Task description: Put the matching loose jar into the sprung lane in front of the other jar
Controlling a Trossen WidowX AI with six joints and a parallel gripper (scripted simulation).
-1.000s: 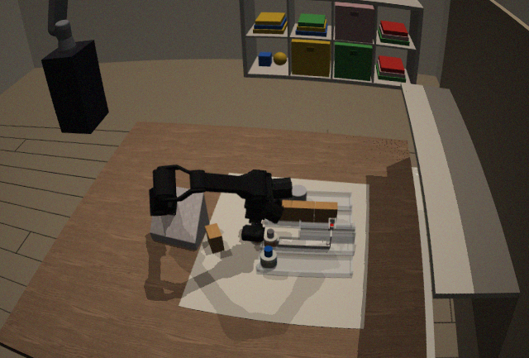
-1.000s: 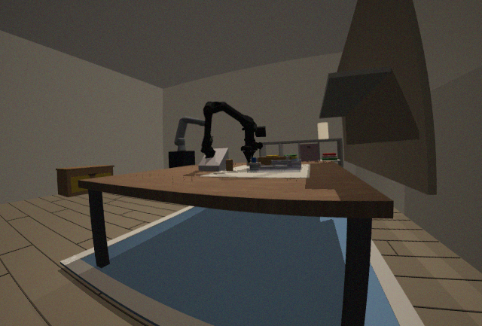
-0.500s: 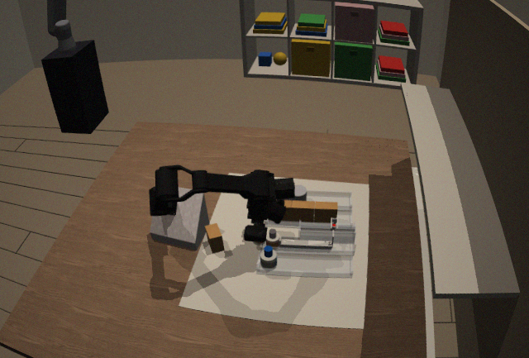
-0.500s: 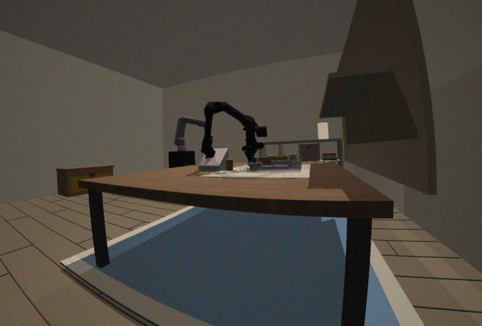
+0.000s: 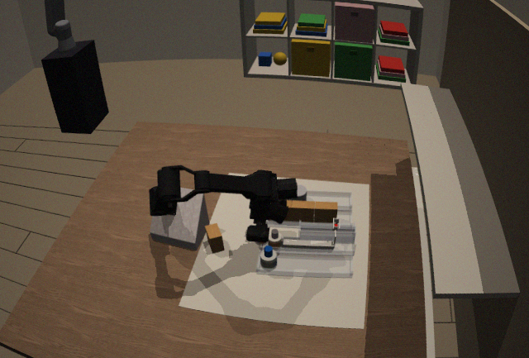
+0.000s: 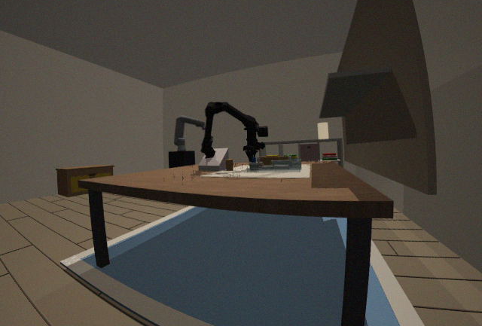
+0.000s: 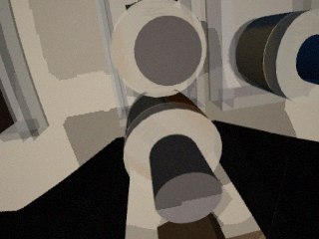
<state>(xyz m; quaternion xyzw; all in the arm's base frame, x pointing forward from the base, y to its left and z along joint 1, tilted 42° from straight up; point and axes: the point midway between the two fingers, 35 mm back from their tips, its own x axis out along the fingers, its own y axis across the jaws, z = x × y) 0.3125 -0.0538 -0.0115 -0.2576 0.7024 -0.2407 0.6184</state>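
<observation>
The blue-lidded jar lies 8 cm to the right of my gripper tip and 4 cm ahead of it. Round my gripper tip: orange box (15 cm behind, 2 cm to the right, 1 cm below); clear sprung lane (18 cm ahead, 3 cm to the left, 3 cm below).
</observation>
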